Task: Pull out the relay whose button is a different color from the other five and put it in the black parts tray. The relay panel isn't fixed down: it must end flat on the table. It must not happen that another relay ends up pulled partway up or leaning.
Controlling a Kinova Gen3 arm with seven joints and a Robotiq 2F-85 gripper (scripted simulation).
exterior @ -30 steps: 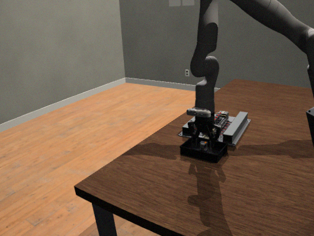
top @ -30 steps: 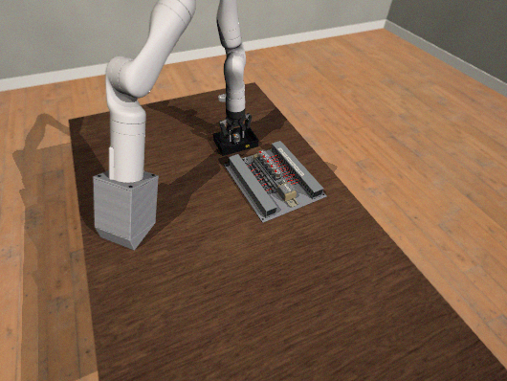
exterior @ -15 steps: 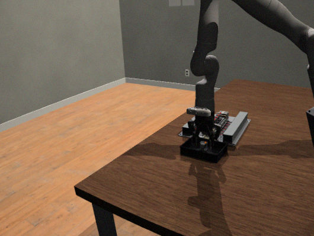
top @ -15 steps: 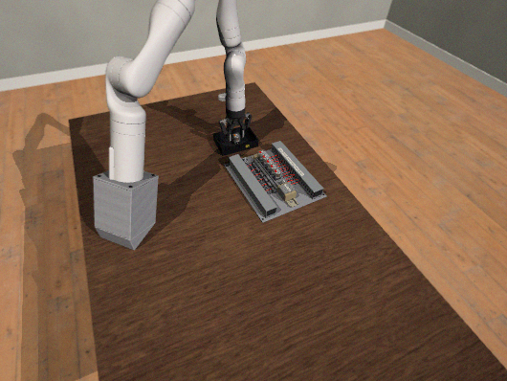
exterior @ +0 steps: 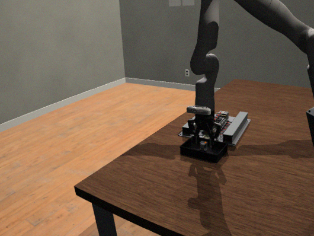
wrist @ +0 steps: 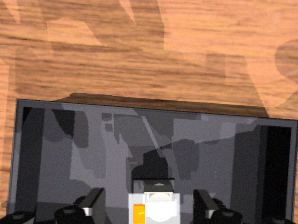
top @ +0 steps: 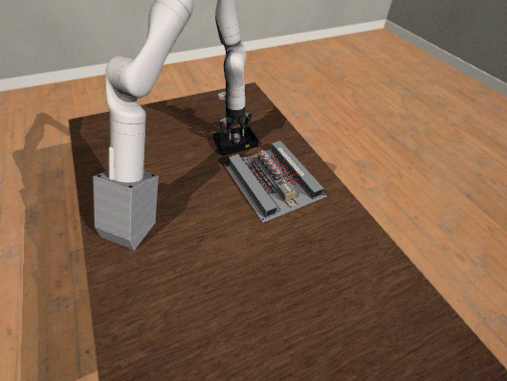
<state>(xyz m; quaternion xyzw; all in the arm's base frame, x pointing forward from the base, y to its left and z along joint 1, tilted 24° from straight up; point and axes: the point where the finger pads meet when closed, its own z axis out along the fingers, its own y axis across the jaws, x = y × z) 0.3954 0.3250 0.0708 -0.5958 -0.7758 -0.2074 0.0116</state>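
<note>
Right now the black parts tray is 30 mm below my hand. Also, from my hand: relay 230 mm to the right, 110 mm ahead; relay panel 240 mm to the right, 110 mm ahead, 20 mm below.
</note>
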